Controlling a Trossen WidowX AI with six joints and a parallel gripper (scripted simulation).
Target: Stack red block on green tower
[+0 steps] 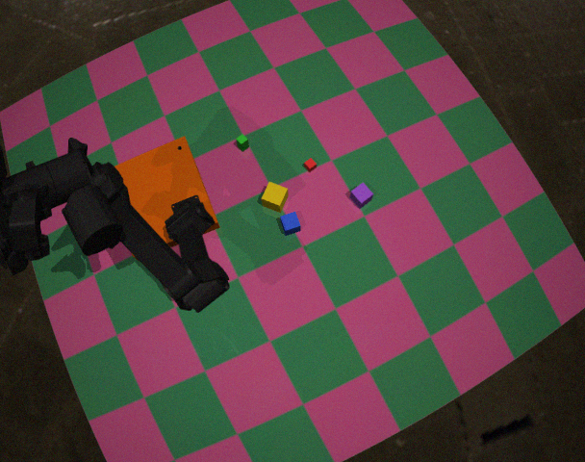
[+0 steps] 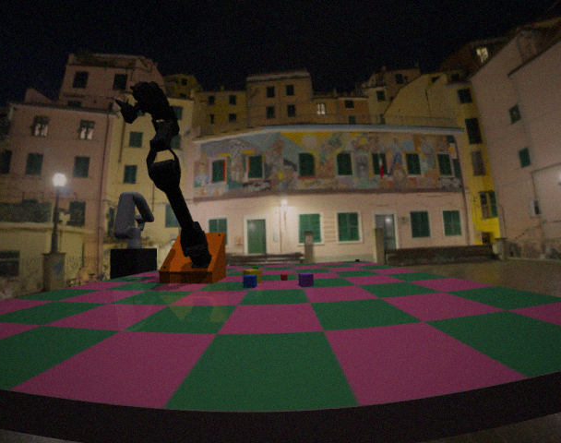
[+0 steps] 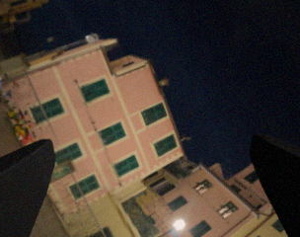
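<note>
Right now my gripper tip is 56 cm short of the red block, 20 cm to the right of it and 70 cm above it. Also, from my gripper tip: blue block (46 cm ahead, 8 cm to the left, 69 cm below); then purple block (64 cm ahead, 8 cm to the left, 69 cm below); then yellow block (45 cm ahead, 15 cm to the left, 68 cm below).
</note>
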